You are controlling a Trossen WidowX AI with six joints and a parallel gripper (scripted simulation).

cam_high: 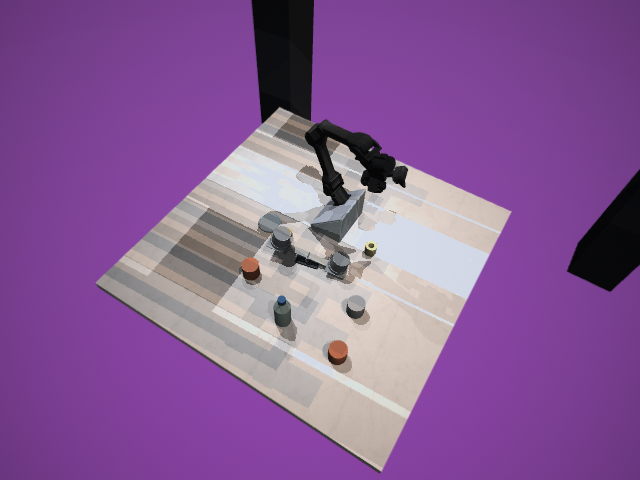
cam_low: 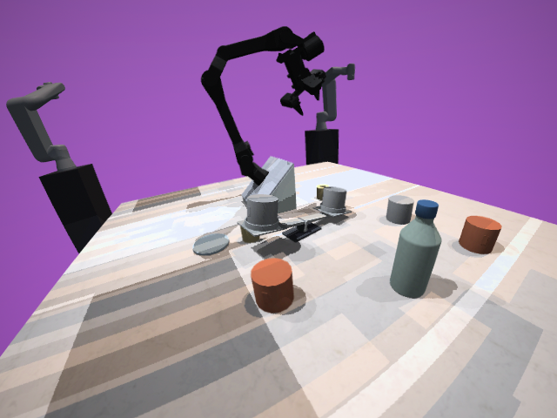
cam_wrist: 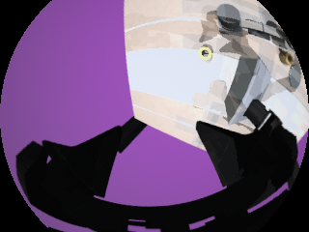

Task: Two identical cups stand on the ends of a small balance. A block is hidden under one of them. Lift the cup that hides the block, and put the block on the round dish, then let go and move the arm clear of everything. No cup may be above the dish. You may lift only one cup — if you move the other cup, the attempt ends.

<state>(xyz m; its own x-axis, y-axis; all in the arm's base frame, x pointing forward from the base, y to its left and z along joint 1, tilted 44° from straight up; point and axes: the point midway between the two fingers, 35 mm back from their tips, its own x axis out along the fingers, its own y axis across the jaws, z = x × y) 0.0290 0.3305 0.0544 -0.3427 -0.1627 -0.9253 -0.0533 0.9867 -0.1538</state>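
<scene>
Right now the grey block is 24 cm ahead of my gripper tip, 8 cm to the right of it and 30 cm below it. The rest, counted from my gripper tip: bottle 56 cm ahead, 14 cm to the right, 23 cm below; then pale blue round dish 20 cm ahead, 46 cm to the right, 34 cm below; then black balance 28 cm ahead, 21 cm to the right, 32 cm below.
</scene>
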